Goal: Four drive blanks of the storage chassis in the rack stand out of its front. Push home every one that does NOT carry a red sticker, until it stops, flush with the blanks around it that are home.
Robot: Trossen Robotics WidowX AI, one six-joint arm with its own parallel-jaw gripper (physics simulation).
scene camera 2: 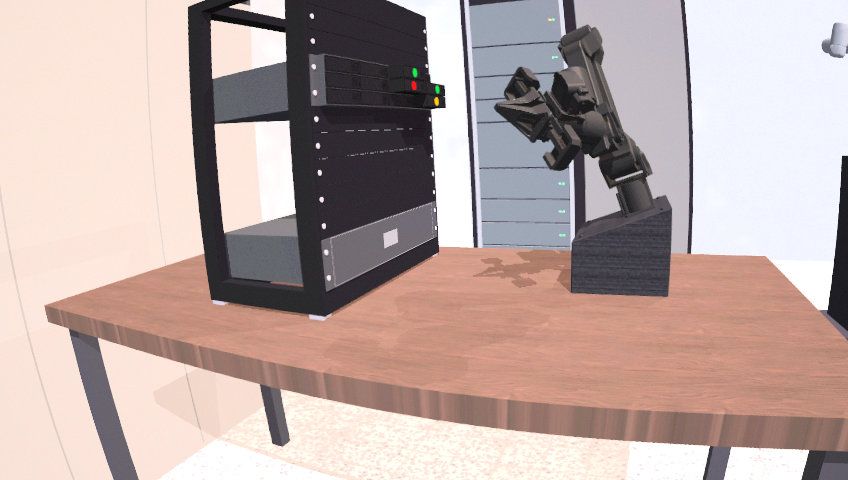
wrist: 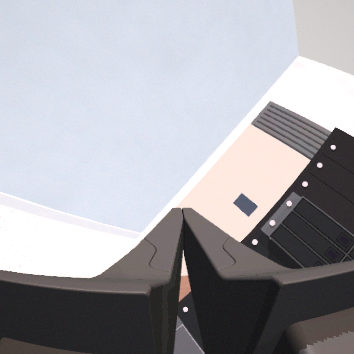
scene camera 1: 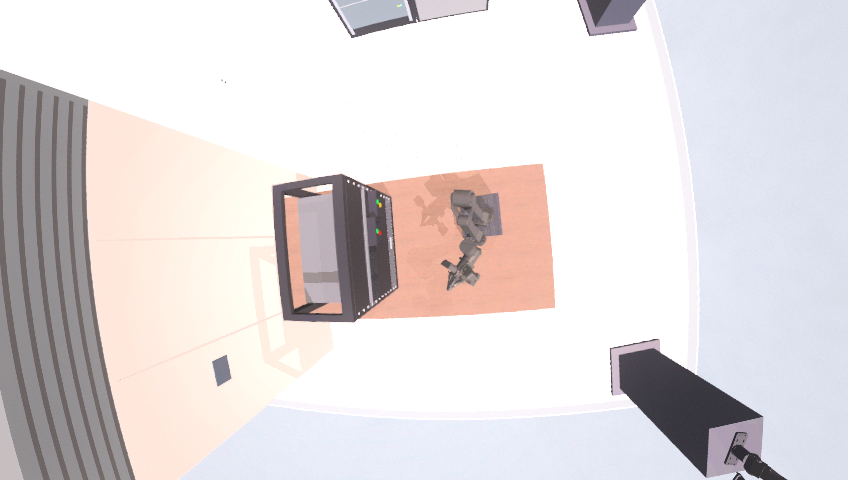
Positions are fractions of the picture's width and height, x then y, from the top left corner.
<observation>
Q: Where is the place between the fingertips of the gripper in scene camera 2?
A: At 0.58, 0.22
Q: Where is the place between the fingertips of the gripper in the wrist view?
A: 0.51, 0.61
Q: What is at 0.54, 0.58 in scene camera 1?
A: The gripper.
</observation>
